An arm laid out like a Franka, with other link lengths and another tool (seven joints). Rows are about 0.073 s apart.
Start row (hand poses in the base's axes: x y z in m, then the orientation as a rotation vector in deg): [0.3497 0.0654 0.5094 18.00 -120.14 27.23]
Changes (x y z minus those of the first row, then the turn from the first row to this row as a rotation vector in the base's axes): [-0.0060 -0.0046 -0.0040 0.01 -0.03 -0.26]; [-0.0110 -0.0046 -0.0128 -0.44 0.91 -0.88]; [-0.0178 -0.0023 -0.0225 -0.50 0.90 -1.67]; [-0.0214 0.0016 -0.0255 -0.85 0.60 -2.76]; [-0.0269 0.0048 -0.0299 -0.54 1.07 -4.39]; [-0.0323 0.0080 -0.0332 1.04 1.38 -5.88]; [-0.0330 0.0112 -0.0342 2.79 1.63 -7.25]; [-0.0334 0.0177 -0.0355 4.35 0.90 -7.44]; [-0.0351 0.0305 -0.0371 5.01 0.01 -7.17]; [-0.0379 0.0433 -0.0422 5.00 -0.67 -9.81]
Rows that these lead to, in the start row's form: [0.3437 0.0608 0.5054 17.72 -120.19 27.07]; [0.3387 0.0608 0.4966 16.97 -119.18 26.94]; [0.3319 0.0631 0.4869 16.10 -119.22 26.54]; [0.3283 0.0670 0.4839 14.69 -119.46 26.32]; [0.3228 0.0702 0.4795 13.24 -119.17 24.92]; [0.3174 0.0734 0.4762 12.63 -119.37 22.34]; [0.3167 0.0766 0.4752 12.23 -119.65 19.67]; [0.3163 0.0831 0.4739 12.78 -120.78 18.10]; [0.3146 0.0959 0.4723 13.27 -121.82 17.77]; [0.3118 0.1087 0.4672 10.32 -122.48 16.35]
